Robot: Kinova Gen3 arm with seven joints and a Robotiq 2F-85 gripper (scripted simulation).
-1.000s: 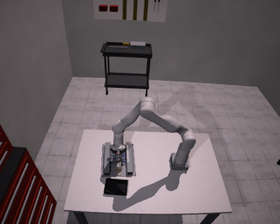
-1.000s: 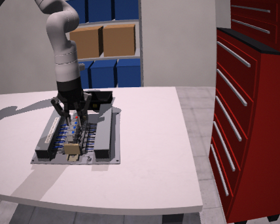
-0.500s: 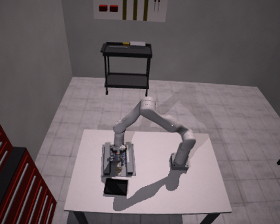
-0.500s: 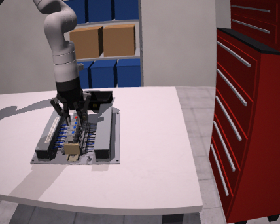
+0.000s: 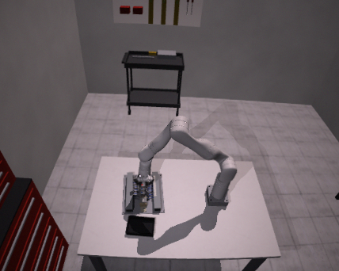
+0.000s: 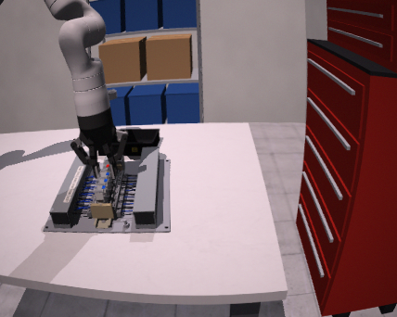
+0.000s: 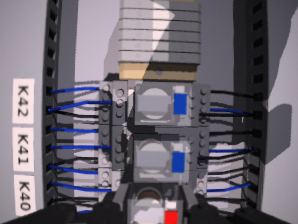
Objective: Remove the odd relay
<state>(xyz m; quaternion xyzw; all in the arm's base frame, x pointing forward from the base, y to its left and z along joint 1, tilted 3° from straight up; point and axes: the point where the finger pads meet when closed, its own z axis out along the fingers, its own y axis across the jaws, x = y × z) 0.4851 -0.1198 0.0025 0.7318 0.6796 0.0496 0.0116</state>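
Right now the red-button relay is 10 mm below my hand. Round my hand: black parts tray: 40 mm ahead, 270 mm to the left, 40 mm below.
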